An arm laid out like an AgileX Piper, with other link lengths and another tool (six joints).
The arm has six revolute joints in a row. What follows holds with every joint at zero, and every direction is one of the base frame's.
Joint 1 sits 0.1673 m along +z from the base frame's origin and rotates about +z.
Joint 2 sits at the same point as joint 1 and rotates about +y.
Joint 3 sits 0.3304 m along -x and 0.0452 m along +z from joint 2 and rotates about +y.
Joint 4 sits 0.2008 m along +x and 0.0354 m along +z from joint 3 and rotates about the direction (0.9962, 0, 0.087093).
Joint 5 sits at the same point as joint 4 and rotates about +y.
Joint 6 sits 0.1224 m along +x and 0.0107 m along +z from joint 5 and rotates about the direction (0.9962, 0, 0.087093).
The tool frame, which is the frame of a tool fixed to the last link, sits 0.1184 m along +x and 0.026 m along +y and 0.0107 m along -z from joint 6; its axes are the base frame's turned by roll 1.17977, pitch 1.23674 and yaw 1.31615 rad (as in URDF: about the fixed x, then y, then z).
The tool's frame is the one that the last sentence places.
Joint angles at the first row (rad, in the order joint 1, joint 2, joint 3, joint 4, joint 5, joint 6):
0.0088, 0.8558, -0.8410, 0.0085, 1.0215, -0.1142
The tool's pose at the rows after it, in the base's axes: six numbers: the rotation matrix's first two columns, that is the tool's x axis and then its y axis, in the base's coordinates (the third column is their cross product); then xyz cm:
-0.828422, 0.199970, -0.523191, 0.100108, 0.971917, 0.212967, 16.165, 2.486, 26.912
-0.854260, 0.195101, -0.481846, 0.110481, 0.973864, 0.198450, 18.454, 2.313, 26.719
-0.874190, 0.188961, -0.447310, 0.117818, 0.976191, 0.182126, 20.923, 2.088, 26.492
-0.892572, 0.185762, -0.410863, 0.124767, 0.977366, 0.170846, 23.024, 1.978, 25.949
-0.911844, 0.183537, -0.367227, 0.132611, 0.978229, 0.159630, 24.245, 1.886, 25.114
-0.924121, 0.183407, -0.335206, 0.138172, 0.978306, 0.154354, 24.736, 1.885, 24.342
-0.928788, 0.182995, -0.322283, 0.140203, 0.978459, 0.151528, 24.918, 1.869, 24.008
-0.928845, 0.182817, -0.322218, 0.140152, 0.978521, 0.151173, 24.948, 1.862, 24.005
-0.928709, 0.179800, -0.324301, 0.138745, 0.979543, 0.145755, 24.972, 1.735, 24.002
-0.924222, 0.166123, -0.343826, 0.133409, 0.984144, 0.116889, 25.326, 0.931, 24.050
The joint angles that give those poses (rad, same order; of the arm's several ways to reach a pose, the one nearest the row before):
0.0088, 0.9706, -0.8897, 0.0000, 1.0129, -0.1141
0.0087, 1.0797, -0.9450, -0.0089, 1.0105, -0.1142
0.0087, 1.1866, -1.0093, -0.0203, 1.0105, -0.1142
0.0088, 1.2811, -1.0641, -0.0262, 1.0134, -0.1142
0.0087, 1.3538, -1.0997, -0.0308, 1.0258, -0.1142
0.0088, 1.3949, -1.1095, -0.0310, 1.0294, -0.1141
0.0087, 1.4113, -1.1125, -0.0318, 1.0302, -0.1142
0.0088, 1.4123, -1.1134, -0.0321, 1.0302, -0.1141
0.0088, 1.4123, -1.1134, -0.0380, 1.0291, -0.1141
0.0045, 1.4123, -1.1134, -0.0705, 1.0141, -0.1142

